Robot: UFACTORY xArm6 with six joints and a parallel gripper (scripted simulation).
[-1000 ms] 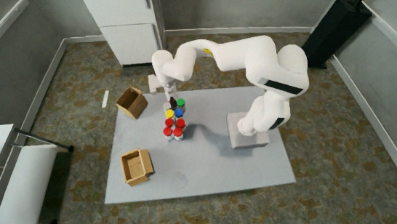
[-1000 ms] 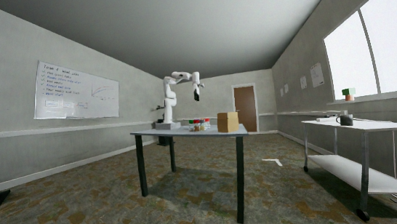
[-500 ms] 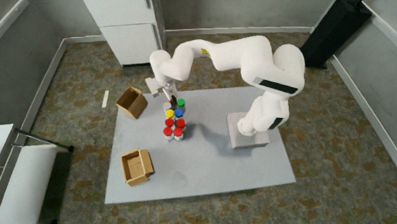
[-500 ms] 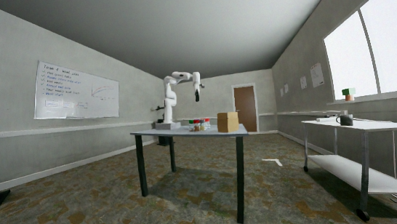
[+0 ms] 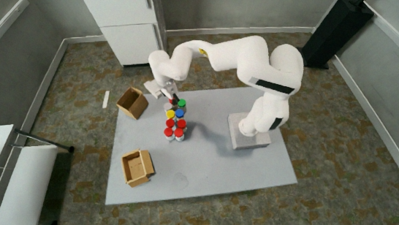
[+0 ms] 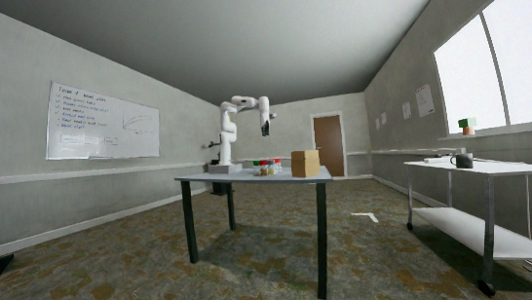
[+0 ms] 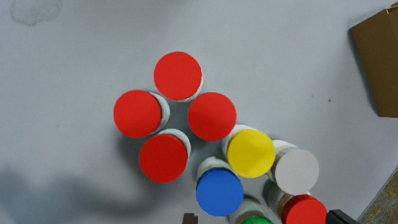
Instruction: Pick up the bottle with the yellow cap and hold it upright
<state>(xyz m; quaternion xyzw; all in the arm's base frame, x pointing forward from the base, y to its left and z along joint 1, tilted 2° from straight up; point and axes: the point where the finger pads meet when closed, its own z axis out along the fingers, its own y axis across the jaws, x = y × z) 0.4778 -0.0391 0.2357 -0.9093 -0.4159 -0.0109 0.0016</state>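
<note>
My gripper is now 20 mm short of the red-capped bottle, 60 mm to the right of it and 250 mm above it. From my hand the other things lie so: green-capped bottle (30 mm behind, 90 mm to the right, 250 mm below).
</note>
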